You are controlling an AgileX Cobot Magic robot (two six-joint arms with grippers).
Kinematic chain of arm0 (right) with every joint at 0, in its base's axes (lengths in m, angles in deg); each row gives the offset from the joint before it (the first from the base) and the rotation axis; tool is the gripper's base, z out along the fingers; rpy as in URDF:
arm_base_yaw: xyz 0 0 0.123 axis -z
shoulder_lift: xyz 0 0 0 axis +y
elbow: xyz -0.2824 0 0.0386 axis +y
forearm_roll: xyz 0.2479 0 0.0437 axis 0.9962 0 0.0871
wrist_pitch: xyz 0 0 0 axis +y
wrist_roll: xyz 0.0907 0 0.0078 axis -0.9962 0 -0.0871
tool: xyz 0 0 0 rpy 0 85 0
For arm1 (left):
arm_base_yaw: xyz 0 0 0.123 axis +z
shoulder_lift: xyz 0 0 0 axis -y
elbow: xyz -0.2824 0 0.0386 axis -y
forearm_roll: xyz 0.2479 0 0.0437 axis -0.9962 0 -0.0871
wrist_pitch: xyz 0 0 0 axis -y
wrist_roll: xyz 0.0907 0 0.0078 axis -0.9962 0 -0.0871
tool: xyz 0 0 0 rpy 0 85 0
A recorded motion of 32 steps. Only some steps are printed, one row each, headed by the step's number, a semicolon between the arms.
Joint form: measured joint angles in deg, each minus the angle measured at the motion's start. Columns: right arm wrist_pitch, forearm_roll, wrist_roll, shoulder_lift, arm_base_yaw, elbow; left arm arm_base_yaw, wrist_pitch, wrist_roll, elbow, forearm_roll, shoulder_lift.
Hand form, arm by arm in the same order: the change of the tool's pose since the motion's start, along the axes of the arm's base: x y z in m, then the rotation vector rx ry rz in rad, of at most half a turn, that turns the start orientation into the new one. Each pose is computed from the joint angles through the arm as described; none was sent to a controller.
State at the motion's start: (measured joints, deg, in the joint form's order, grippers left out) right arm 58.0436 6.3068 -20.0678 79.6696 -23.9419 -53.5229; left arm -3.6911 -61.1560 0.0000 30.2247 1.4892 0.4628
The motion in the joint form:
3: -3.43 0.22 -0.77 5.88 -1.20 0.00; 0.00 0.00 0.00 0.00 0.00 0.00
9: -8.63 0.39 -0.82 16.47 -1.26 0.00; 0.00 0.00 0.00 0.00 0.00 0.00
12: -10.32 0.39 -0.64 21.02 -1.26 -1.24; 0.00 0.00 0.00 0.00 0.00 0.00
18: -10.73 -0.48 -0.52 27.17 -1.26 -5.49; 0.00 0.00 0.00 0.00 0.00 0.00
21: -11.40 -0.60 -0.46 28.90 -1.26 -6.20; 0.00 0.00 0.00 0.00 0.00 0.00
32: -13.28 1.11 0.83 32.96 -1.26 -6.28; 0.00 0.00 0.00 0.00 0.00 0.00
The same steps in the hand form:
3: 0.0131 0.0118 -0.0253 -0.0157 0.0416 0.0001; 0.0000 0.0000 0.0000 0.0000 0.0000 0.0000
9: 0.0333 0.0212 -0.0753 -0.0585 0.1262 -0.0104; 0.0000 0.0000 0.0000 0.0000 0.0000 0.0000
12: 0.0433 0.0257 -0.0938 -0.0727 0.1506 -0.0101; 0.0000 0.0000 0.0000 0.0000 0.0000 0.0000
18: 0.0627 0.0336 -0.1118 -0.0954 0.1685 0.0005; 0.0000 0.0000 0.0000 0.0000 0.0000 0.0000
21: 0.0668 0.0353 -0.1190 -0.1002 0.1729 0.0020; 0.0000 0.0000 0.0000 0.0000 0.0000 0.0000
32: 0.0690 0.0382 -0.1416 -0.0982 0.2126 0.0026; 0.0000 0.0000 0.0000 0.0000 0.0000 0.0000

